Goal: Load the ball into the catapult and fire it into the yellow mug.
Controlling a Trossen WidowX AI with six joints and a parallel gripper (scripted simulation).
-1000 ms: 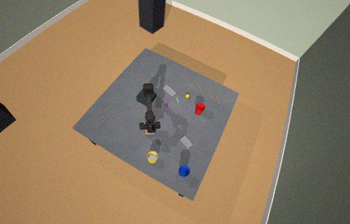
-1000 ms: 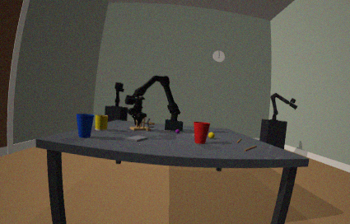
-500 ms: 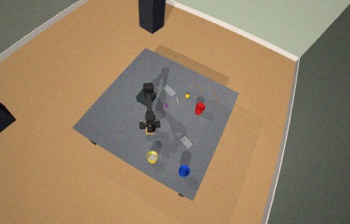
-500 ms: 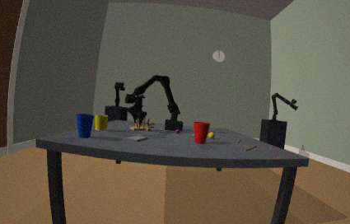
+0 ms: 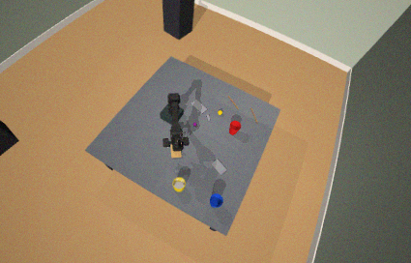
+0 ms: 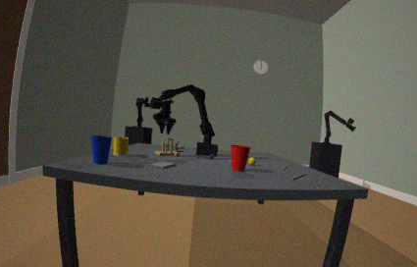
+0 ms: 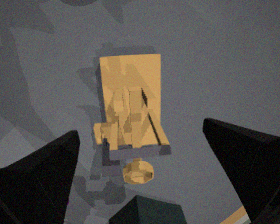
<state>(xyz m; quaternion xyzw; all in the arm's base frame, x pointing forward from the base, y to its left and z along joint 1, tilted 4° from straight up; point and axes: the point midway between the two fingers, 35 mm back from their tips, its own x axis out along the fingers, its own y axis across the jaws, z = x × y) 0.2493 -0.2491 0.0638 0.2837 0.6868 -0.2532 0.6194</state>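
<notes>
The purple ball is 5 cm behind my gripper tip, 31 cm to the left of it and 12 cm below it. From my gripper tip the other things lie so: yellow mug: 20 cm ahead, 20 cm to the right, 11 cm below; then blue cup: 49 cm ahead, 13 cm to the right, 10 cm below; then catapult: 4 cm behind, 6 cm to the left, 8 cm below.
</notes>
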